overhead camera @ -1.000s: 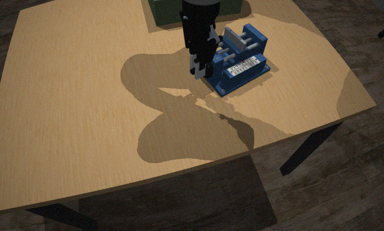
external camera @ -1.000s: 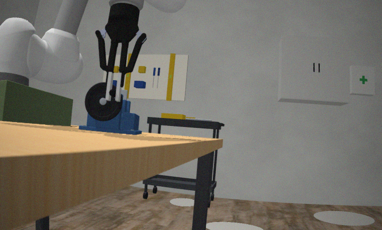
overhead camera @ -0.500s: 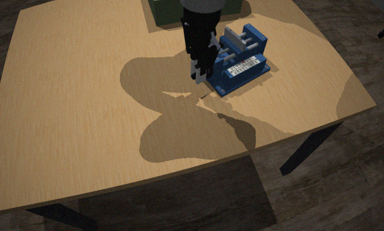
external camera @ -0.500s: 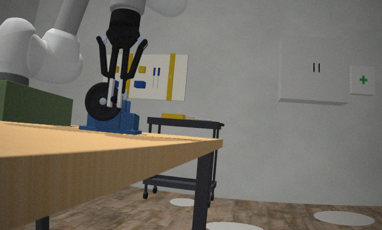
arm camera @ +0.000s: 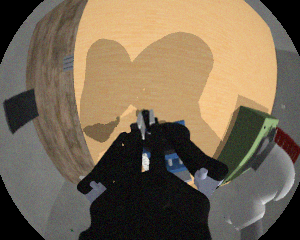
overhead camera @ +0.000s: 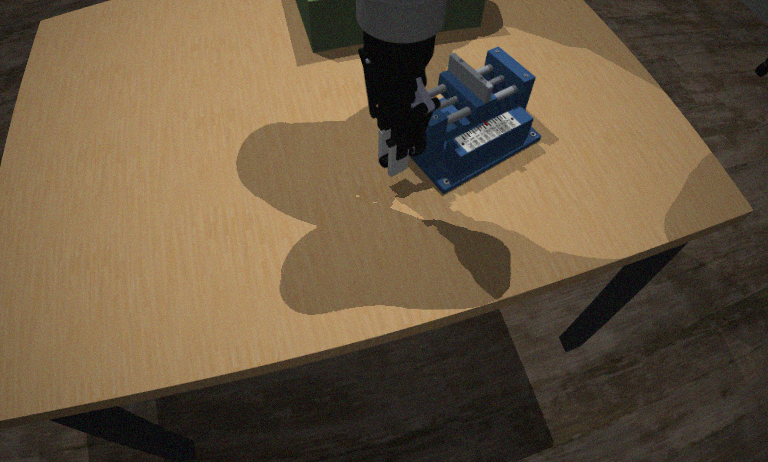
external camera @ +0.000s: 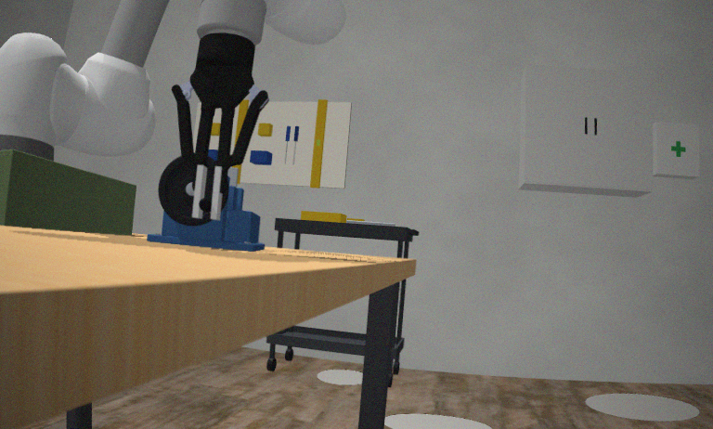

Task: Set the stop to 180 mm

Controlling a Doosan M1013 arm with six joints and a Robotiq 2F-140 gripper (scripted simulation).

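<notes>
My hand is 20 mm to the right of the handwheel, 10 mm past it and 10 mm above it. From my hand the other things lie so: stop plate (140 mm to the left, 50 mm behind, 20 mm above).
</notes>
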